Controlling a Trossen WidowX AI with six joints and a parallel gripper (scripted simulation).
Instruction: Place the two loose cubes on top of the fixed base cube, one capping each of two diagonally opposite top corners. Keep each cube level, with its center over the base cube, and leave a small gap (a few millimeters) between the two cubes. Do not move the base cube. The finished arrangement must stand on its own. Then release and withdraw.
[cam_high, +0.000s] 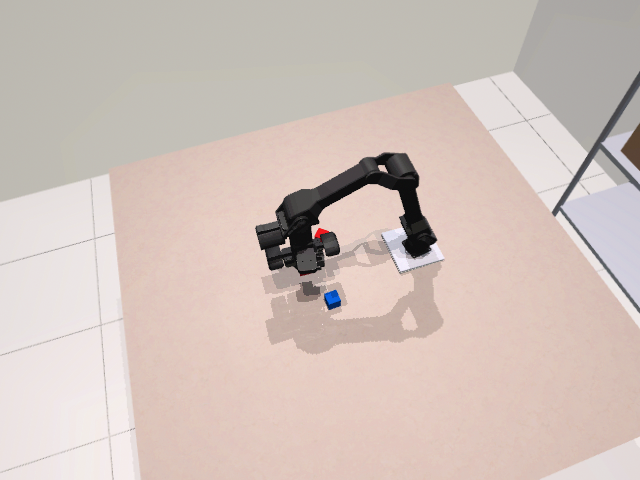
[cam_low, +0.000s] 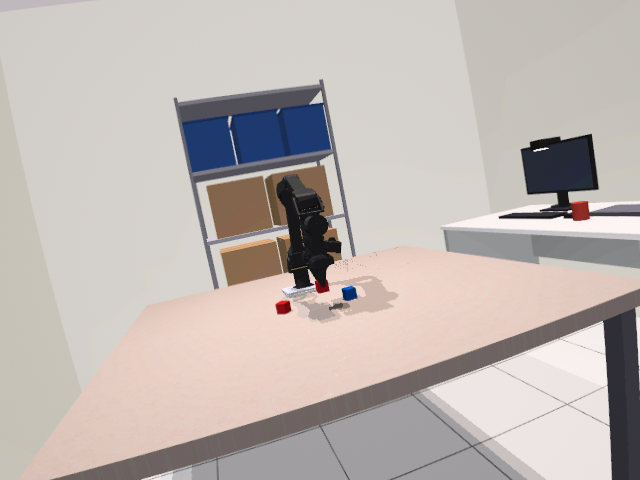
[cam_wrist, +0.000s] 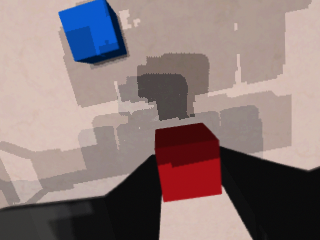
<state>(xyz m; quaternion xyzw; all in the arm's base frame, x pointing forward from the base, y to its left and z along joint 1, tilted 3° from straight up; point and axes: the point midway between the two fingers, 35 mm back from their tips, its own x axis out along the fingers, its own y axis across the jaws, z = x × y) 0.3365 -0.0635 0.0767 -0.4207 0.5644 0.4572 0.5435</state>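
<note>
The blue base cube lies 100 mm to the left of my gripper tip, 50 mm below it and 30 mm behind it.
</note>
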